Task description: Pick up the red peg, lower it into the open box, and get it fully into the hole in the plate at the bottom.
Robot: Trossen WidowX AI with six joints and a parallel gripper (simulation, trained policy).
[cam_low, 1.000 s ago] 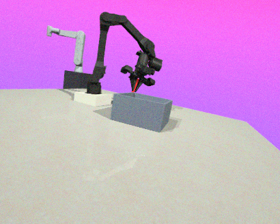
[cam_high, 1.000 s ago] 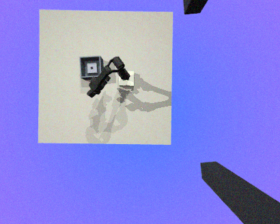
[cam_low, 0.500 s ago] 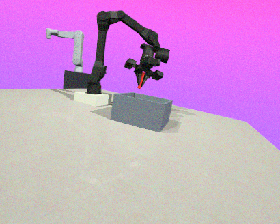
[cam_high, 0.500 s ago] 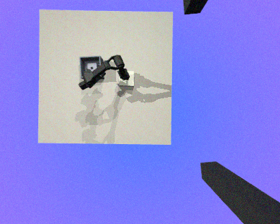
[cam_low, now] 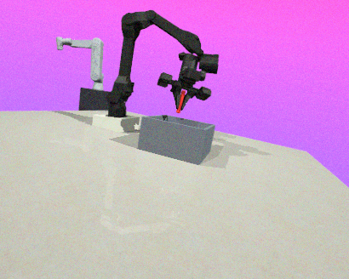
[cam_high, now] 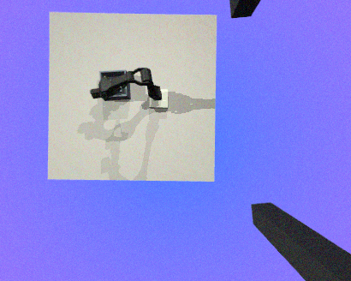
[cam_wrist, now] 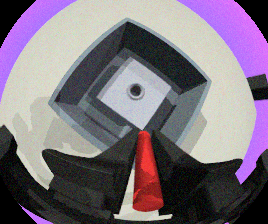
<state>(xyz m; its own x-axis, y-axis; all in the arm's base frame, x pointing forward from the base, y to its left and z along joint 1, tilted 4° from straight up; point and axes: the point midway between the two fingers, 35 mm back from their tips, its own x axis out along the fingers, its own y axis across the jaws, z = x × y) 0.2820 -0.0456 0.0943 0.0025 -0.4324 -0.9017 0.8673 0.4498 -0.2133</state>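
Right now my gripper tip is 20 mm to the right of the red peg and 30 mm below it. Round my gripper tip: grey box (30 mm ahead, 40 mm to the right, 100 mm below); then plate (30 mm ahead, 40 mm to the right, 80 mm below).
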